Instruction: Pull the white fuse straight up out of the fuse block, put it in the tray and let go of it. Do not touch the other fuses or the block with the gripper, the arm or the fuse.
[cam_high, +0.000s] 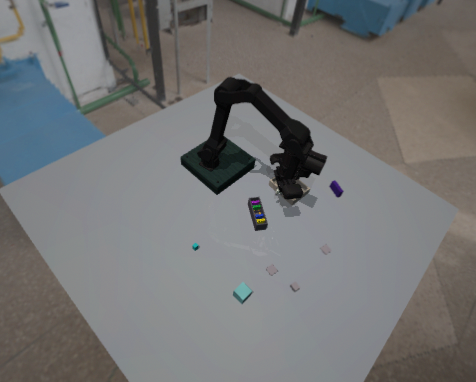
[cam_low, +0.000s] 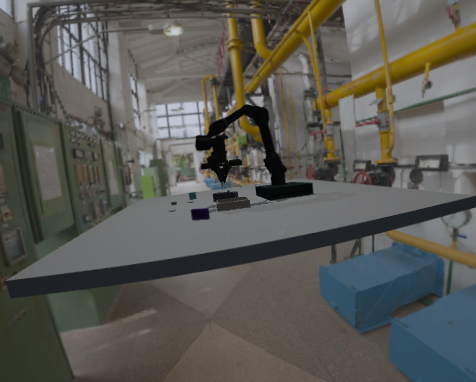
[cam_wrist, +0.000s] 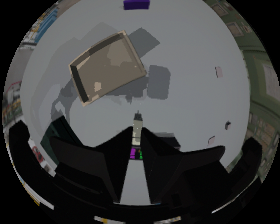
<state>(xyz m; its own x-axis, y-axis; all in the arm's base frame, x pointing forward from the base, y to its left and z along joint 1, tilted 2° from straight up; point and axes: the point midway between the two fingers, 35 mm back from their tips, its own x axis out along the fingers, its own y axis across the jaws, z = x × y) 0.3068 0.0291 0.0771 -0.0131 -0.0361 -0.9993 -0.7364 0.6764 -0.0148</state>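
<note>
Now: gripper tip 11 cm to the right of the beige tray and 9 cm above it. Also, from my gripper tip: white fuse (1 cm below).
</note>
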